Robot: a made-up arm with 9 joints. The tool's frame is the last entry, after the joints. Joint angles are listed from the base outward. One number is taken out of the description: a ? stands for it. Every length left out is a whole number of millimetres.
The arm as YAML. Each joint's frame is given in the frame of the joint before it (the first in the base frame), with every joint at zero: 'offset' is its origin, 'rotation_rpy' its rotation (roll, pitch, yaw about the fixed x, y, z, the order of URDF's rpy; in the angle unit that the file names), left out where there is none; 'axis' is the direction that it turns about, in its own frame. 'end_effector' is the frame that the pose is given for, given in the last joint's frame.
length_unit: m
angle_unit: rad
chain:
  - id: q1
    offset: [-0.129, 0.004, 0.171]
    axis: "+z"
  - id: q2
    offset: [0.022, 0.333, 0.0]
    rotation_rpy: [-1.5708, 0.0, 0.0]
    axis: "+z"
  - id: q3
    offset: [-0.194, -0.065, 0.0]
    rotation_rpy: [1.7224, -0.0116, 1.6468]
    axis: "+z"
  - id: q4
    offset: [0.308, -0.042, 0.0]
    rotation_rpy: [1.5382, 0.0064, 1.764]
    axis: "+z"
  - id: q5
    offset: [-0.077, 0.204, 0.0]
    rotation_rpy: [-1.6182, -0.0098, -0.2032]
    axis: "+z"
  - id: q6
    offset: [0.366, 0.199, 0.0]
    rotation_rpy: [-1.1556, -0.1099, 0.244]
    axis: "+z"
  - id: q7
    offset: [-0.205, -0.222, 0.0]
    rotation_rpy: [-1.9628, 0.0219, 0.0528]
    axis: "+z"
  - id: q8
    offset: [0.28, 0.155, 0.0]
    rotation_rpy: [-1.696, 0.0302, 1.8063]
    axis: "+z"
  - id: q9
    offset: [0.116, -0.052, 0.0]
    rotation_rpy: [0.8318, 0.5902, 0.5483]
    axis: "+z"
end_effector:
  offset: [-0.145, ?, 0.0]
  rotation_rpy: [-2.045, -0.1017, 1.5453]
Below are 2 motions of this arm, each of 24 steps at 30 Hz.
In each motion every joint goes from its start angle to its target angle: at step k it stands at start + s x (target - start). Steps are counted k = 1, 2, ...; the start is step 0. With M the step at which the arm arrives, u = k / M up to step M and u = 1 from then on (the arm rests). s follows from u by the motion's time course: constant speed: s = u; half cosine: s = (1 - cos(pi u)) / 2; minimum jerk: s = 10 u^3 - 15 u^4 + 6 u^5.
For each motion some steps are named. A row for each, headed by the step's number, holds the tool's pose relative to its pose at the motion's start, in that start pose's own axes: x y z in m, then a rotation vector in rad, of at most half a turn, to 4 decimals.
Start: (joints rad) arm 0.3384 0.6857 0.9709 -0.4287 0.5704 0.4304 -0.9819 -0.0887 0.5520
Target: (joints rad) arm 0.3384 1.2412 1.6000 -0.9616 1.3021 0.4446 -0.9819 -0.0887 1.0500
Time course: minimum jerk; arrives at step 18
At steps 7, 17, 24:
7: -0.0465 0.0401 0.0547 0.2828 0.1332 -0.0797
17: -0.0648 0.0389 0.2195 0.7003 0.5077 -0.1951
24: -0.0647 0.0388 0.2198 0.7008 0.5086 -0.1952

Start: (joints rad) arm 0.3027 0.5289 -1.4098 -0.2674 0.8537 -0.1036 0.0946 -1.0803 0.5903
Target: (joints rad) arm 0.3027 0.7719 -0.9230 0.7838 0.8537 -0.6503 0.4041 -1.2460 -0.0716
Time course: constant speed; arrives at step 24
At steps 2, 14, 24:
2: 0.0303 -0.0198 -0.0035 0.0279 0.0810 -0.0488
14: 0.1665 -0.1415 -0.1282 0.2216 0.7341 -0.2852
24: 0.1405 -0.1917 -0.3200 0.4109 1.4425 -0.4105

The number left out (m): 0.216
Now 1 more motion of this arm.
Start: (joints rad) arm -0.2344 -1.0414 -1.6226 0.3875 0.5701 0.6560 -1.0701 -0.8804 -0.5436
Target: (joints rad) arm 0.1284 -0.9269 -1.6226 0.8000 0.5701 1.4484 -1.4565 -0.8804 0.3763
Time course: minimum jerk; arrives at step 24
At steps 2, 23, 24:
2: -0.0020 0.0012 0.0000 -0.0026 -0.0017 0.0023
23: -0.4110 0.0860 0.0066 -0.3494 -0.2957 0.4597
24: -0.4112 0.0860 0.0066 -0.3495 -0.2959 0.4600

